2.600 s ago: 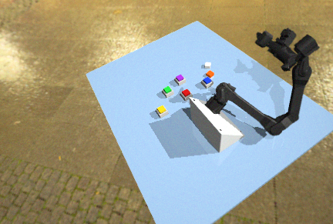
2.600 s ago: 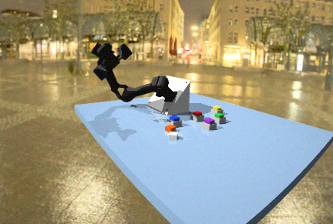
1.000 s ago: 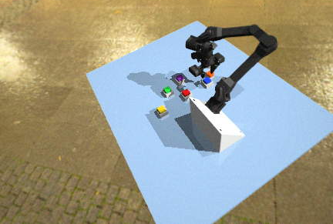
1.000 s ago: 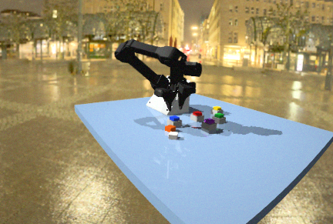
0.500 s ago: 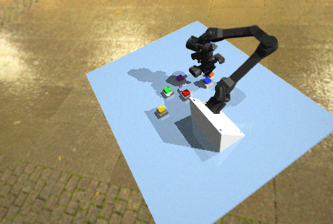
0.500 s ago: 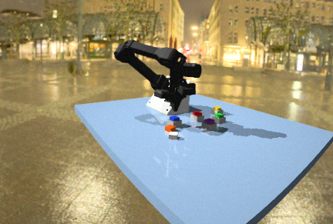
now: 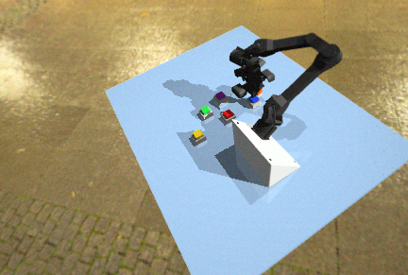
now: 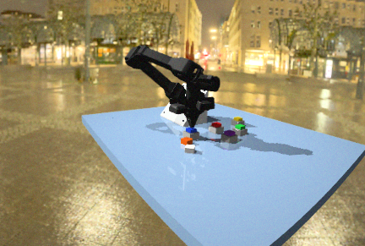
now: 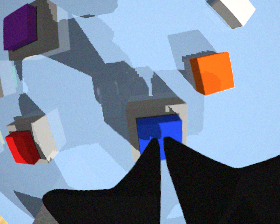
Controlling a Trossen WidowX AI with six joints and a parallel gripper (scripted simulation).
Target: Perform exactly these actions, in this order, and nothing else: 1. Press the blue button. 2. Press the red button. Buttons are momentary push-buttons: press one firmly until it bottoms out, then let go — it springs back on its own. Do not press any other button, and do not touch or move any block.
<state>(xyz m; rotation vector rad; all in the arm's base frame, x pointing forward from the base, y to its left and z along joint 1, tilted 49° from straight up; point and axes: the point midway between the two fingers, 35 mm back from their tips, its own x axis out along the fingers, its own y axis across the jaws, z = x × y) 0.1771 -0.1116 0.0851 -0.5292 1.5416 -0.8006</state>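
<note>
Right now the red button is 140 mm to the left of my gripper tip, 10 mm below it and 10 mm ahead of it. Also, from my gripper tip: blue button: 10 mm below; then orange block: 60 mm to the right, 40 mm ahead, 30 mm below; then white block: 100 mm to the right, 100 mm ahead, 30 mm below.
</note>
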